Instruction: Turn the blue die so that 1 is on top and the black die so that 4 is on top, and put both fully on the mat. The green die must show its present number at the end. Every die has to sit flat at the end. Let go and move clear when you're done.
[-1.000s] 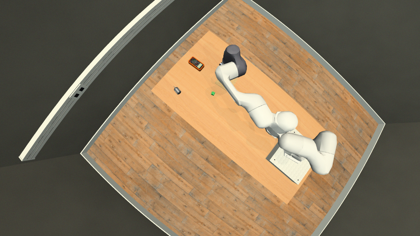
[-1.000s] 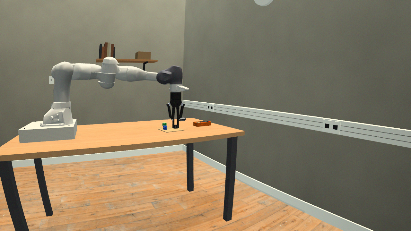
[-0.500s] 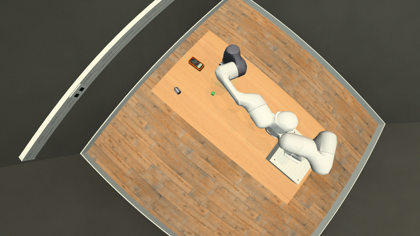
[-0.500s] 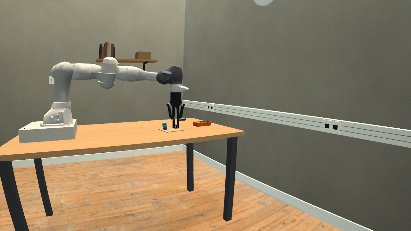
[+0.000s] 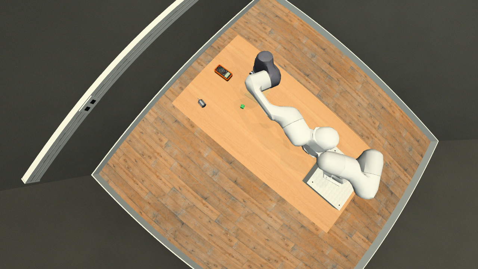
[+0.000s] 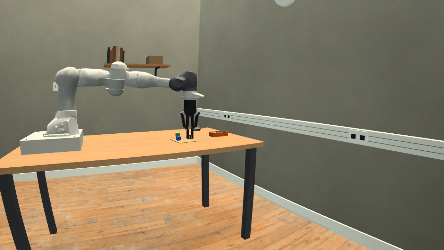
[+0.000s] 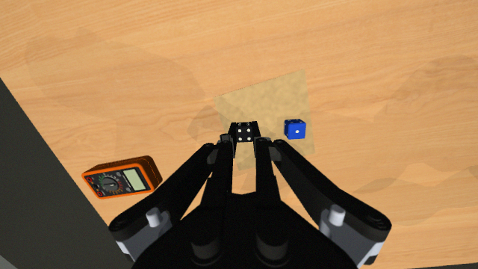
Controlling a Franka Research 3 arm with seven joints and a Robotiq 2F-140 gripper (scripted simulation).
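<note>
Now: hand 20 mm above the black die. The rest, counted from my hand: tan mat 40 mm behind, 40 mm below; then blue die 80 mm behind, 10 mm to the left, 30 mm below; then green die 20 mm behind, 160 mm to the left, 30 mm below.
</note>
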